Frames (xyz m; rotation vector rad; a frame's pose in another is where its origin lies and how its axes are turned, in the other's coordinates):
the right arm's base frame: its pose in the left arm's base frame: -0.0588 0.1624 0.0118 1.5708 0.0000 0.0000
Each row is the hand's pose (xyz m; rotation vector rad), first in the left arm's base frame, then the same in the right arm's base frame.
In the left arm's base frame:
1: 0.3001 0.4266 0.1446 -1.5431 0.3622 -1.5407
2: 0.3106 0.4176 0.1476 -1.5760 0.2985 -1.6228
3: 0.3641 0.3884 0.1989 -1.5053 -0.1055 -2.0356
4: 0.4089 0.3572 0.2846 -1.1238 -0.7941 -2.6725
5: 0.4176 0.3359 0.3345 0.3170 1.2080 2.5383
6: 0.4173 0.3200 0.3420 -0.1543 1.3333 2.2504
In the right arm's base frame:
1: 0.3589 0.1328 -0.2642 2.2119 0.9823 1.5861
2: 0.3694 0.1358 -0.2552 2.1231 1.0722 1.5556
3: 0.4229 0.1871 -0.2260 1.7218 1.6029 1.4450
4: 0.4677 0.2728 -0.1948 0.8639 2.2551 1.2220
5: 0.4764 0.3227 -0.1735 -0.0895 2.6020 0.9239
6: 0.4761 0.3302 -0.1576 -0.6420 2.6966 0.6901

